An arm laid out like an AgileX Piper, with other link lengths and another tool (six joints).
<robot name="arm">
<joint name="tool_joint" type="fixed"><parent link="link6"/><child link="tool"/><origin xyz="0.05 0.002 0.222" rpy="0 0.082 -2.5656"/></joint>
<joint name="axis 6" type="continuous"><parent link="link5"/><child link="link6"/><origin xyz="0 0.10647 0" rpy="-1.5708 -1.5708 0"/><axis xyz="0 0 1"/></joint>
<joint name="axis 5" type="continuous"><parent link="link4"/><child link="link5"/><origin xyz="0 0 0" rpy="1.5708 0 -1.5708"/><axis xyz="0 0 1"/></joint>
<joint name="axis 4" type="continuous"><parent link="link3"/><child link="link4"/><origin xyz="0.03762 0.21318 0" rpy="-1.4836 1.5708 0"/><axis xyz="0 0 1"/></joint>
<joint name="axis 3" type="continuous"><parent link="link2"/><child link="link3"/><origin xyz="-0.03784 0.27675 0" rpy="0 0 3.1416"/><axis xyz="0 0 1"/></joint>
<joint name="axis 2" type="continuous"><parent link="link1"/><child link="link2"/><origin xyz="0 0 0" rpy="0 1.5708 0"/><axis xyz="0 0 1"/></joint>
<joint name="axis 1" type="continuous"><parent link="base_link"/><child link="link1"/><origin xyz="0 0 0.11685" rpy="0 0 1.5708"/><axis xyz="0 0 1"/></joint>
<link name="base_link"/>
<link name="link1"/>
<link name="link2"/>
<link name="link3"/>
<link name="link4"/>
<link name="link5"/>
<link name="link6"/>
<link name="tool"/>
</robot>
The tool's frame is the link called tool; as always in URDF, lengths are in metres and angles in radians. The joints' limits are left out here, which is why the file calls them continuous.
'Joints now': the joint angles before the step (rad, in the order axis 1, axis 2, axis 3, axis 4, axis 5, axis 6). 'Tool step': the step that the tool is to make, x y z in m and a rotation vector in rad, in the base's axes. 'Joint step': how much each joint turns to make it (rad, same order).
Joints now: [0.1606, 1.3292, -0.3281, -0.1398, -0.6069, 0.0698]
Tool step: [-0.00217, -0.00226, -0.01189, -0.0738, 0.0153, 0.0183]
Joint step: [0.0000, -0.0001, -0.0110, 0.0004, 0.0437, -0.0698]
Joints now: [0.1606, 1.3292, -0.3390, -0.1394, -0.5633, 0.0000]
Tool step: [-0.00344, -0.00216, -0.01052, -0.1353, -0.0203, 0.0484]
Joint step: [-0.0001, 0.0000, -0.0001, -0.0001, 0.0125, -0.1445]
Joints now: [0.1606, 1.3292, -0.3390, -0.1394, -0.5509, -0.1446]
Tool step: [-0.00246, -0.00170, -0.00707, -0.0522, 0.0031, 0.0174]
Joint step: [0.0000, 0.0000, 0.0000, 0.0002, 0.0154, -0.0531]
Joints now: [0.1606, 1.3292, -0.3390, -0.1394, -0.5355, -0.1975]
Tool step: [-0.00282, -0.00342, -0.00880, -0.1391, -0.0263, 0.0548]
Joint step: [-0.0001, 0.0000, 0.0000, -0.0001, 0.0071, -0.1516]
